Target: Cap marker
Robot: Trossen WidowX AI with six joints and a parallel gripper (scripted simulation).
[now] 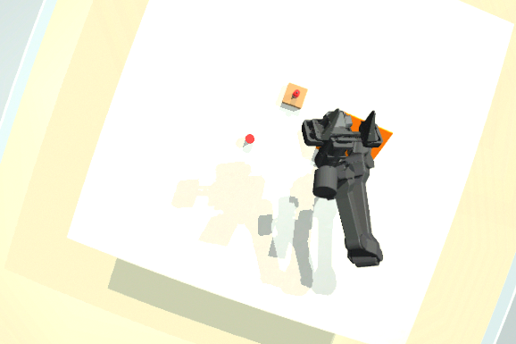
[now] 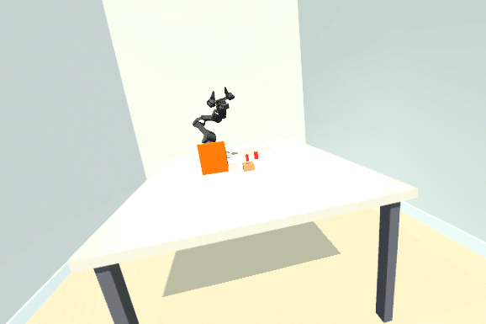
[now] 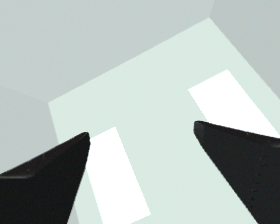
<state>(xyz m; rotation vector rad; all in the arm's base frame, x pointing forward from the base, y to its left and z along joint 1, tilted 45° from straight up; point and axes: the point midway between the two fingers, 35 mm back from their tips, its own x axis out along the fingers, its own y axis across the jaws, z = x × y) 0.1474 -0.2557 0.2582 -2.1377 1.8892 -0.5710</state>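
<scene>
Right now my gripper tip is 510 mm above the red cap, 200 mm short of it and 140 mm to the right of it. From my gripper tip the other things lie so: red marker: 460 mm below, 120 mm ahead, 60 mm to the right; tan holder block: 520 mm below, 120 mm ahead, 60 mm to the right.
</scene>
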